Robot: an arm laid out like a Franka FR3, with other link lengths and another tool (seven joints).
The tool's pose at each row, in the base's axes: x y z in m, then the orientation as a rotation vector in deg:
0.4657 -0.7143 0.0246 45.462 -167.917 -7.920
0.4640 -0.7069 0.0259 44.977 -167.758 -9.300
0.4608 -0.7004 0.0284 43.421 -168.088 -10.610
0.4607 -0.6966 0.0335 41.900 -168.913 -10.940
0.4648 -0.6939 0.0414 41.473 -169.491 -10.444
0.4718 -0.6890 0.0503 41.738 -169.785 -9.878
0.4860 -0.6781 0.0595 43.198 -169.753 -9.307
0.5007 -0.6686 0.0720 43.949 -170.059 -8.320
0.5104 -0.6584 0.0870 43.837 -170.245 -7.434
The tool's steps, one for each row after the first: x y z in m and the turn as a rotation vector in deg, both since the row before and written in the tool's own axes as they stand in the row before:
-0.0022 0.0074 -0.0006 -0.949 -0.049 0.243
-0.0003 0.0075 -0.0016 -0.873 -0.287 0.997
-0.0014 0.0041 -0.0047 -0.121 -0.560 1.061
-0.0044 0.0016 -0.0080 0.424 -0.359 0.351
-0.0079 0.0024 -0.0092 0.450 -0.207 -0.124
-0.0171 0.0043 -0.0097 0.468 -0.131 -0.928
-0.0168 0.0029 -0.0131 0.756 -0.232 -0.421
-0.0127 0.0059 -0.0151 0.588 0.030 0.116

